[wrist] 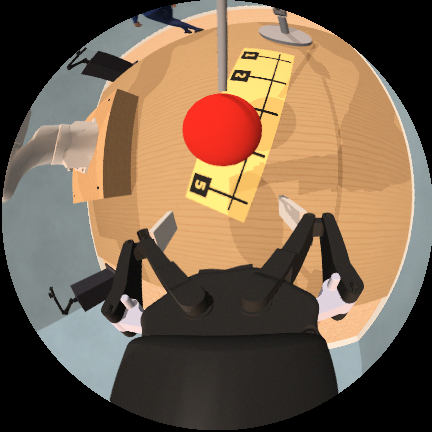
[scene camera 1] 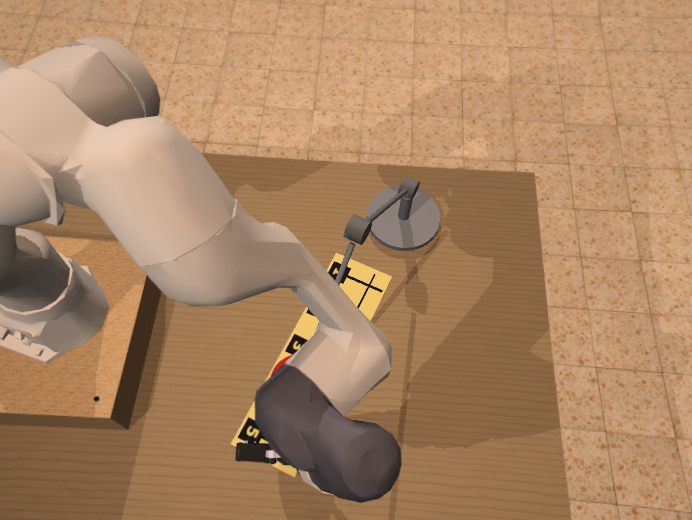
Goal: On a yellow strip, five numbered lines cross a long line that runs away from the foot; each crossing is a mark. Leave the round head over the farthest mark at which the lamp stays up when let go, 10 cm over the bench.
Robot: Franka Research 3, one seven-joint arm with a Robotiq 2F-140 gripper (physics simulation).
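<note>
The lamp's round red head (scene camera 1: 280,364) (wrist: 222,129) hangs from its thin arm (scene camera 1: 346,260) (wrist: 222,45), above the yellow strip (scene camera 1: 382,280) (wrist: 200,170). In the wrist view it covers part of the strip near lines 3 and 4; its exact height and the mark under it cannot be told. The grey foot (scene camera 1: 385,234) (wrist: 285,36) stands beyond line 1. My gripper (wrist: 225,212) is open and empty, apart from the head, on the side of line 5. In the scene view my arm hides most of the head and strip, and one finger shows beside number 5.
The lamp's elbow joint (scene camera 1: 357,229) stands out beside the foot. A wooden block (scene camera 1: 55,391) (wrist: 119,145) under the robot's base is at the left of the bench (scene camera 1: 475,335) (wrist: 310,180). Dark devices (wrist: 107,65) (wrist: 93,289) stand beyond the bench's left side in the wrist view.
</note>
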